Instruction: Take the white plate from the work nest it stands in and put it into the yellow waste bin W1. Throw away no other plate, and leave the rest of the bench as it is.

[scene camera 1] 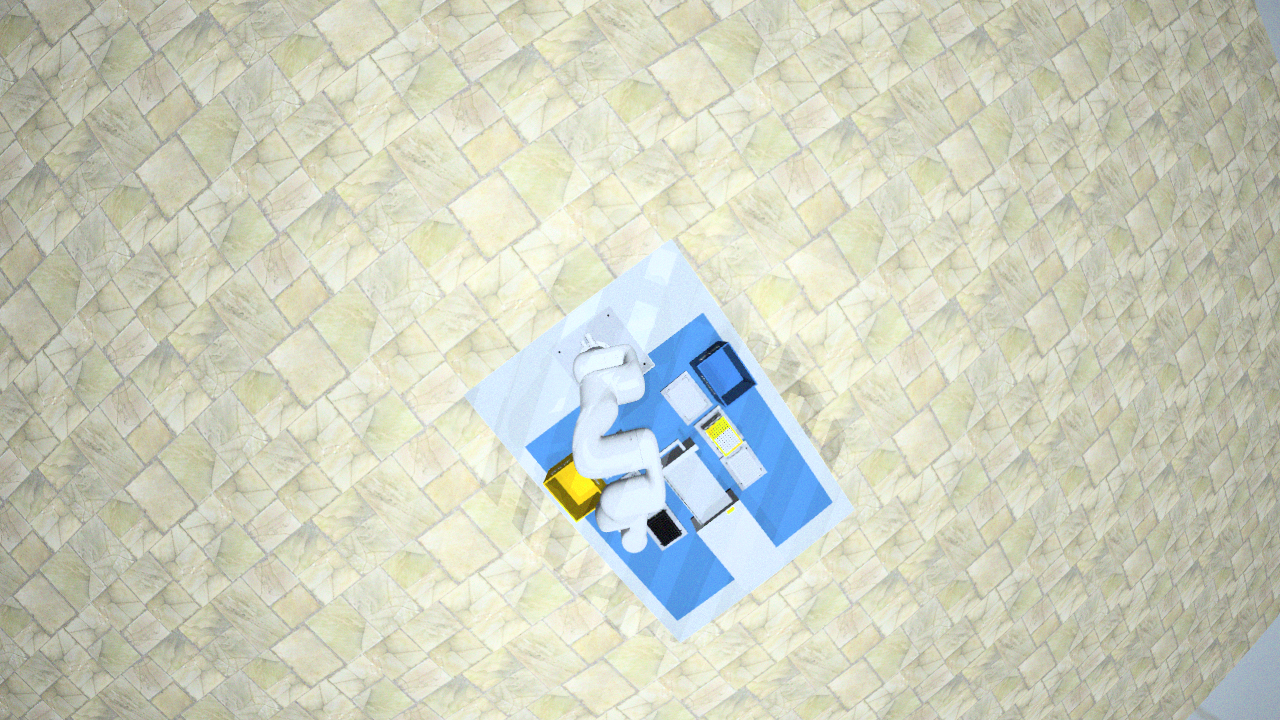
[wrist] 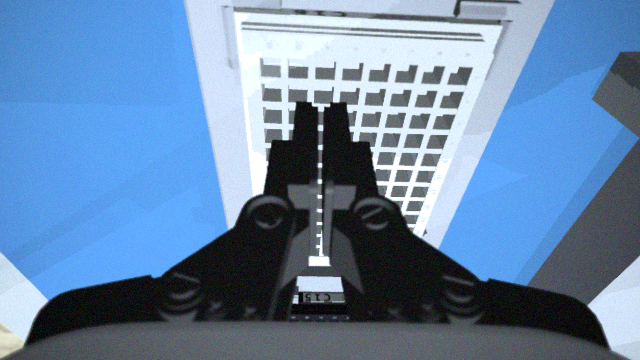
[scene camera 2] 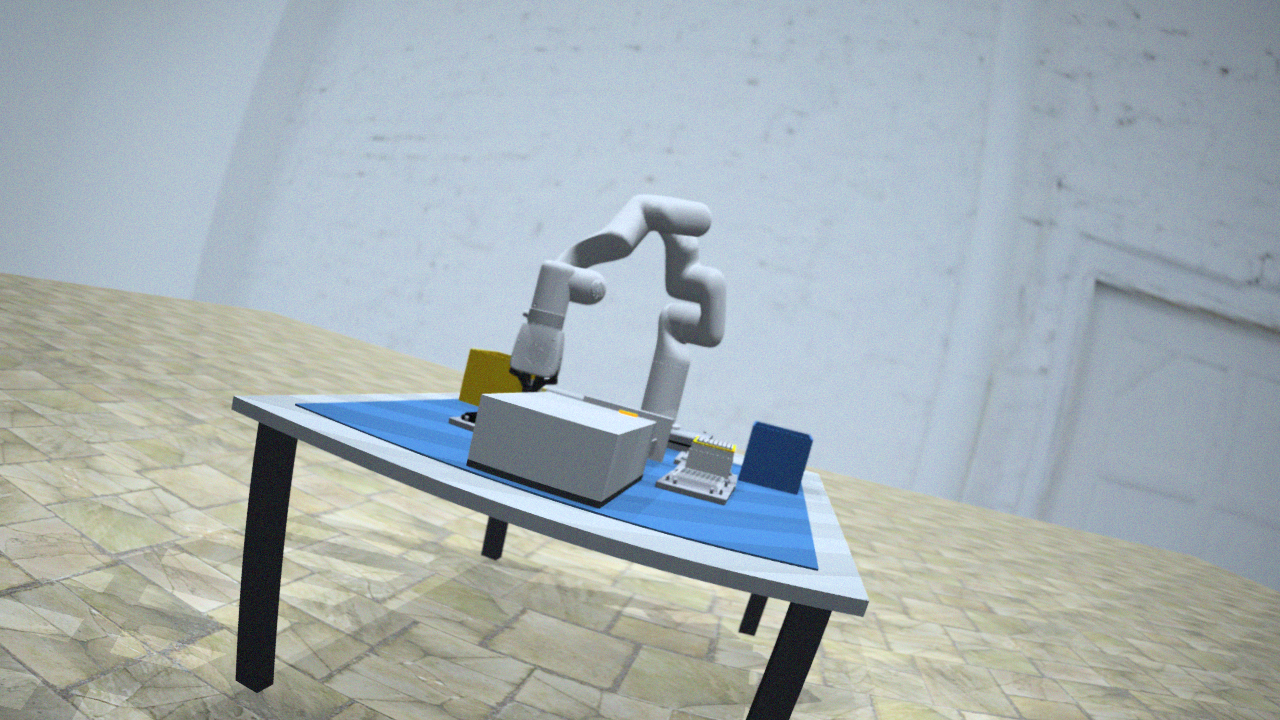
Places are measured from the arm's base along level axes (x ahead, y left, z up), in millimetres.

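Pixels of known places: gripper, between the fingertips: point(wrist: 320, 138).
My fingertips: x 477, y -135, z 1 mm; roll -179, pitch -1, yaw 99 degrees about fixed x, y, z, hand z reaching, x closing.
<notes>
Ahead of a thing's pixels: the offset from my fingertips to its top centre. "*": to the spot under its first point.
The white plate {28 mm ahead, 18 mm left, 11 mm down} point(wrist: 372, 50) lies in its light grey work nest {* 10 mm ahead, 38 mm right, 25 mm down} point(wrist: 220, 110) in the wrist view, its grid of square wells facing up. In scene camera 1 the arm hides it. My gripper point(wrist: 320, 138) point(scene camera 2: 535, 385) is shut with nothing between the fingers. Its fingertips are over the plate's grid, inside its edges; I cannot tell whether they touch it. The yellow waste bin W1 {128 mm back, 136 mm right, 83 mm up} point(scene camera 1: 574, 488) point(scene camera 2: 487, 376) stands beside the arm, near the bench's edge. Scene camera 1 shows no white plate in the visible part of the bin.
A black plate {202 mm ahead, 46 mm left, 11 mm down} point(scene camera 1: 665, 528) sits in a neighbouring nest. A large grey box-shaped device point(scene camera 1: 702, 485) point(scene camera 2: 554, 443) stands beside these nests. Beyond it are a yellow-and-white rack {27 mm back, 398 mm left, 40 mm up} point(scene camera 1: 723, 436) point(scene camera 2: 711, 458) and a dark blue bin {231 mm back, 494 mm left, 83 mm up} point(scene camera 1: 737, 386) point(scene camera 2: 776, 458).
</notes>
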